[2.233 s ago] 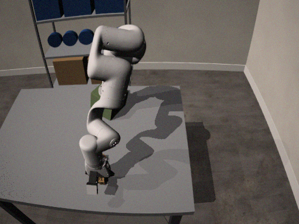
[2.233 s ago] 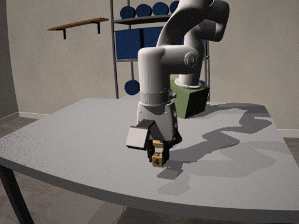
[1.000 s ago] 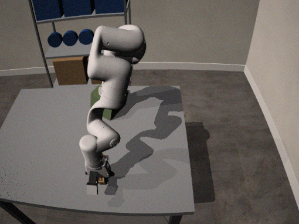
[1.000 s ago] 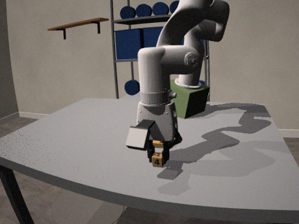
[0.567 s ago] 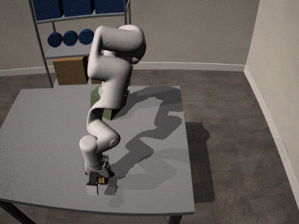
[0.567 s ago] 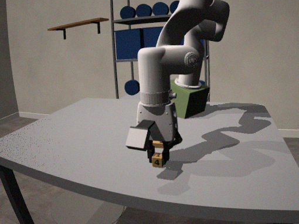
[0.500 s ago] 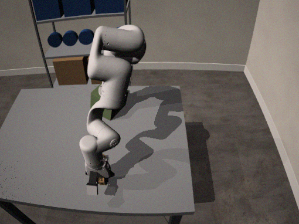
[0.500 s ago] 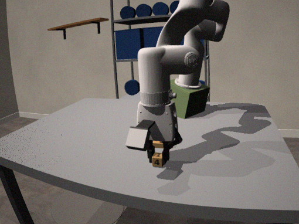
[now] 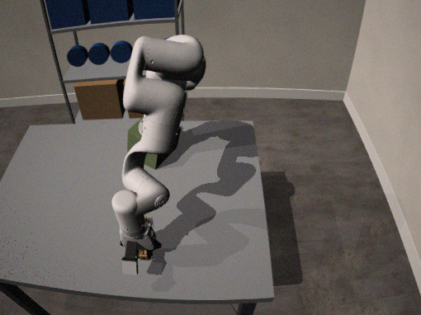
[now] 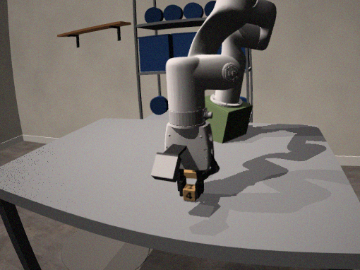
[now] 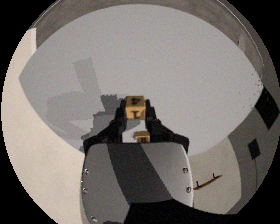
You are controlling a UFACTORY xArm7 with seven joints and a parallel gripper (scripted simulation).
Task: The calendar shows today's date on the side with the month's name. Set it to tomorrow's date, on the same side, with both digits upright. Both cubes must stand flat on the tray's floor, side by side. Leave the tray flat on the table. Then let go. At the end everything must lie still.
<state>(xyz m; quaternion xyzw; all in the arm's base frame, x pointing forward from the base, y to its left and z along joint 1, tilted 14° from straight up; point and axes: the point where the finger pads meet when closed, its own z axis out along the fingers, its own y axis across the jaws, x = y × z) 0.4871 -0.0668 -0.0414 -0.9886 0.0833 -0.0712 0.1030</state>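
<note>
Now: hand 10 mm above the cube. The rest, counted from my hand: wooden calendar tray 130 mm behind, 10 mm to the right, 20 mm below.
</note>
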